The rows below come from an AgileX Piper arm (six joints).
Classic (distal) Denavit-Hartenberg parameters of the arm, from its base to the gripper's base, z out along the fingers. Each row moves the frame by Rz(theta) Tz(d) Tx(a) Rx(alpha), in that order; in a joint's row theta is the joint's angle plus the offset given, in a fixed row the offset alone. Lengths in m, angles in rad.
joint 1: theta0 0; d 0.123; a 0; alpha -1.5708
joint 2: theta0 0.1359; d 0; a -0.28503; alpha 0
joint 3: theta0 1.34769; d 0; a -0.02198; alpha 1.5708
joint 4: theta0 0; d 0.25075; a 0; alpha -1.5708
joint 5: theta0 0; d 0; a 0; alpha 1.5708
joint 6: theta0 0; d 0.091; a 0; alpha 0
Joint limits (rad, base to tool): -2.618..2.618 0..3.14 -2.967..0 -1.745..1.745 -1.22..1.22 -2.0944..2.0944
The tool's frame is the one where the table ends.
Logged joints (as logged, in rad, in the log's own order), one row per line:
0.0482 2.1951 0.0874 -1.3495 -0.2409 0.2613
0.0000 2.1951 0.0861 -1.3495 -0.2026 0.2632
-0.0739 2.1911 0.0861 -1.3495 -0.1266 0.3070
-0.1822 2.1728 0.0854 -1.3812 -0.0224 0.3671
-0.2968 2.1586 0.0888 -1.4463 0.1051 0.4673
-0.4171 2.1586 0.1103 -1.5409 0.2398 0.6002
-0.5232 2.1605 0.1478 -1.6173 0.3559 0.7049
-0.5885 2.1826 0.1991 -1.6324 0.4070 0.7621
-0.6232 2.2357 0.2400 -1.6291 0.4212 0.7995
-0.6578 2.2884 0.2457 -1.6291 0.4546 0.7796
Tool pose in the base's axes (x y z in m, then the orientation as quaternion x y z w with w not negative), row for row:
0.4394 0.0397 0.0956 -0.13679 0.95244 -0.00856 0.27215
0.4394 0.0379 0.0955 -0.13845 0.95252 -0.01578 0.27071
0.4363 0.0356 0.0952 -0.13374 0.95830 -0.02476 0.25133
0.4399 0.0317 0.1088 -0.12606 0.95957 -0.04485 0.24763
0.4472 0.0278 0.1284 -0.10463 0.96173 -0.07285 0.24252
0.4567 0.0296 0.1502 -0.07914 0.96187 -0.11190 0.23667
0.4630 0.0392 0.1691 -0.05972 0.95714 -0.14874 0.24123
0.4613 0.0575 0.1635 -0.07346 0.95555 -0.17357 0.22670
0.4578 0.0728 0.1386 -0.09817 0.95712 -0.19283 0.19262
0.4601 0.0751 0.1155 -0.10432 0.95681 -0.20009 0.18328
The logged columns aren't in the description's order. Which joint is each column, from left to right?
Columns, left to right: joint 4, joint 2, joint 1, joint 3, joint 6, joint 5.
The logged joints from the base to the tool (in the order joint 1, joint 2, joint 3, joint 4, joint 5, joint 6), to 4 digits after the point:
0.0874 2.1951 -1.3495 0.0482 0.2613 -0.2409
0.0861 2.1951 -1.3495 0.0000 0.2632 -0.2026
0.0861 2.1911 -1.3495 -0.0739 0.3070 -0.1266
0.0854 2.1728 -1.3812 -0.1822 0.3671 -0.0224
0.0888 2.1586 -1.4463 -0.2968 0.4673 0.1051
0.1103 2.1586 -1.5409 -0.4171 0.6002 0.2398
0.1478 2.1605 -1.6173 -0.5232 0.7049 0.3559
0.1991 2.1826 -1.6324 -0.5885 0.7621 0.4070
0.2400 2.2357 -1.6291 -0.6232 0.7995 0.4212
0.2457 2.2884 -1.6291 -0.6578 0.7796 0.4546

